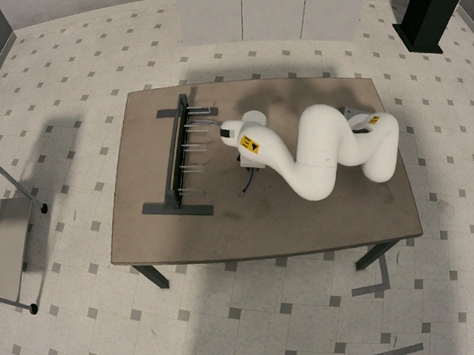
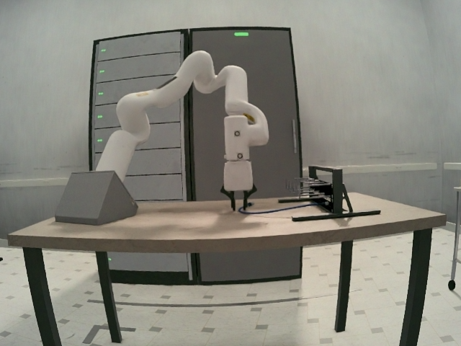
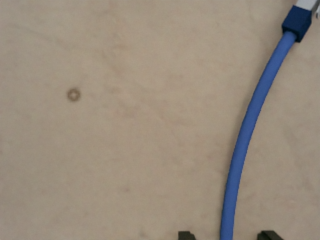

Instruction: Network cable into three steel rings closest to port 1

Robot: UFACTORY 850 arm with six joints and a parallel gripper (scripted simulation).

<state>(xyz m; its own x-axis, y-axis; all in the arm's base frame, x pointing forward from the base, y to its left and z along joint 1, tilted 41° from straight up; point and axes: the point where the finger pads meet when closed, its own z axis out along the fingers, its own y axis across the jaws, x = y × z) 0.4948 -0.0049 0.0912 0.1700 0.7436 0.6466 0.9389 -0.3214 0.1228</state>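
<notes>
Right now my hand is 6 cm short of the plug, 11 cm to the right of it and 1 cm above it. Round my hand: black port rack (30 cm ahead, 9 cm to the right, 5 cm above).
</notes>
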